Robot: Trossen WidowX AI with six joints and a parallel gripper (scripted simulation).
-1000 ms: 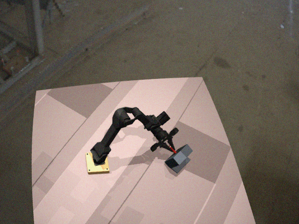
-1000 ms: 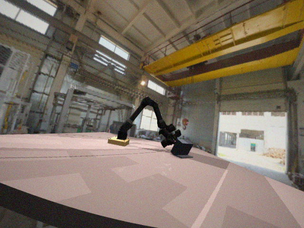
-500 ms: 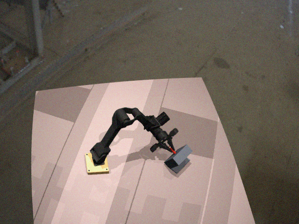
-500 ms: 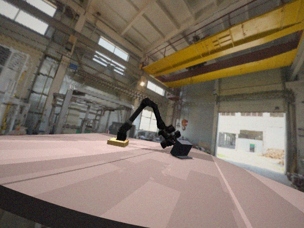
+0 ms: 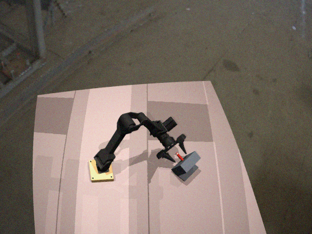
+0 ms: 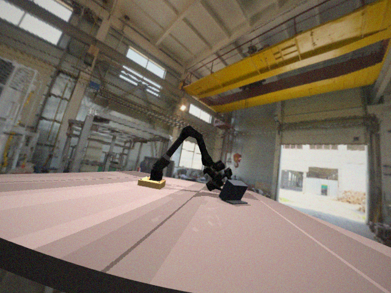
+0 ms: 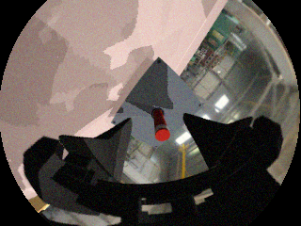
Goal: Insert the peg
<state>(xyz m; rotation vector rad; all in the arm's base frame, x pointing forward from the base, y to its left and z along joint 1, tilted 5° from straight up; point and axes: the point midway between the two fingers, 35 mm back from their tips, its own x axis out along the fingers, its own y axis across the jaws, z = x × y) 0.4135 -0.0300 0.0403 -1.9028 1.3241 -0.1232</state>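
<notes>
The red peg lies 1 cm to the left of my gripper tip, 1 cm behind it and 1 cm above it. The rest, counted from my gripper tip: sloped grey panel 4 cm to the right, 2 cm below, 2 cm ahead.
</notes>
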